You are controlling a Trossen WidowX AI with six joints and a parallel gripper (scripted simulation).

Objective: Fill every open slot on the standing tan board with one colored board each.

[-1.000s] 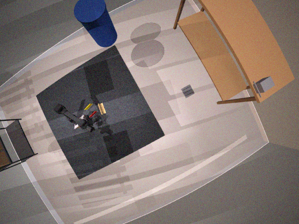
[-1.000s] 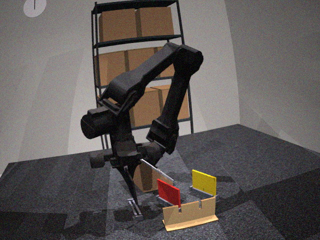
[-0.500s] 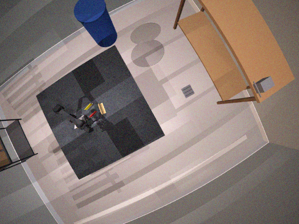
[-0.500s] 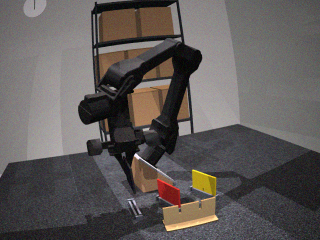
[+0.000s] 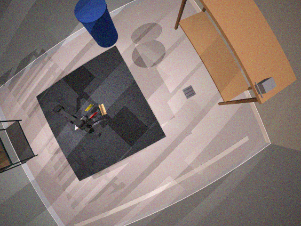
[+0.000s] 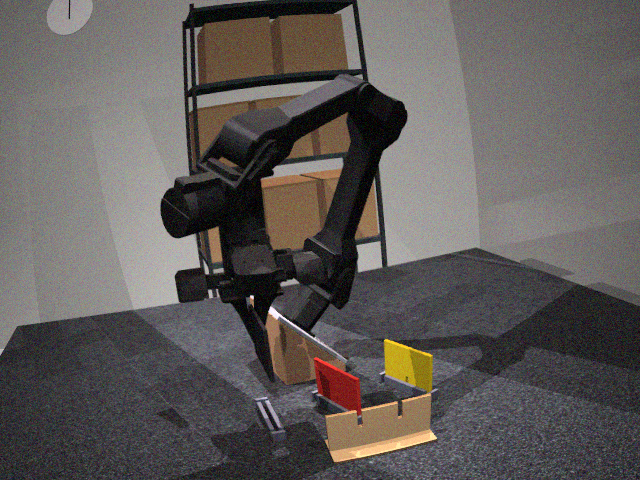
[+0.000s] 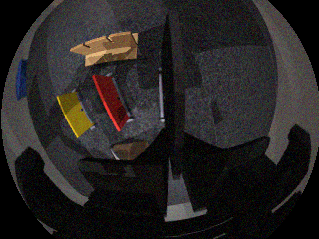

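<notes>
Right now the tan board is 140 mm ahead of my gripper tip, 110 mm to the left of it and 90 mm below it. Round my gripper tip: red board: 30 mm ahead, 90 mm to the left, 90 mm below; dark board: 30 mm ahead; yellow board: 10 mm ahead, 200 mm to the left, 90 mm below.
</notes>
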